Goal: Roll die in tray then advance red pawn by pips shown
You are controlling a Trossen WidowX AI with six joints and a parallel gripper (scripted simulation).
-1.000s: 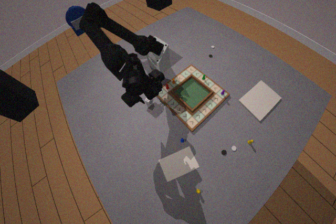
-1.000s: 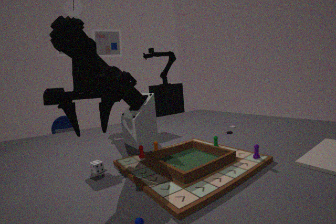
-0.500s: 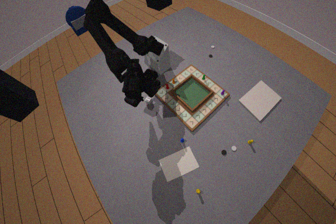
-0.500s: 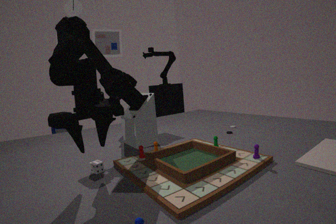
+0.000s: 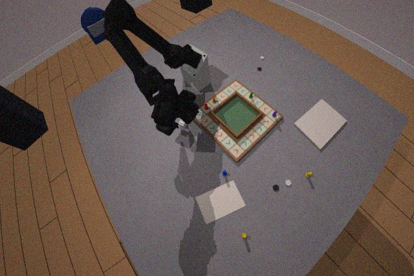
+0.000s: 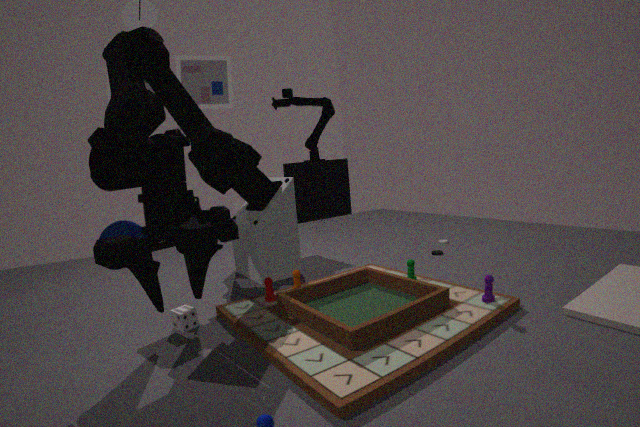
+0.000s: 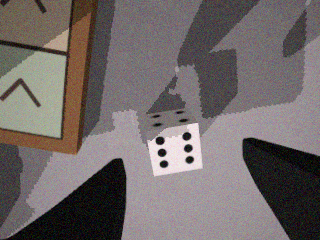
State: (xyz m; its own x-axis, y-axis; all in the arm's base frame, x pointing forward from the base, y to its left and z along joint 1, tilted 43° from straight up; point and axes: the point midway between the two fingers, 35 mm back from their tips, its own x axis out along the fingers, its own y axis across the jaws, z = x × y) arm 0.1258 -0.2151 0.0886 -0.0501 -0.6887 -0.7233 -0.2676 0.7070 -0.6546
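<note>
Now: gripper tip 20 mm above the white die. From my gripper tip the other things lie so: orange pawn (170 mm to the left, 20 mm ahead); then red pawn (120 mm to the left, 20 mm ahead); then green felt tray (190 mm to the left, 140 mm ahead, 30 mm below).
</note>
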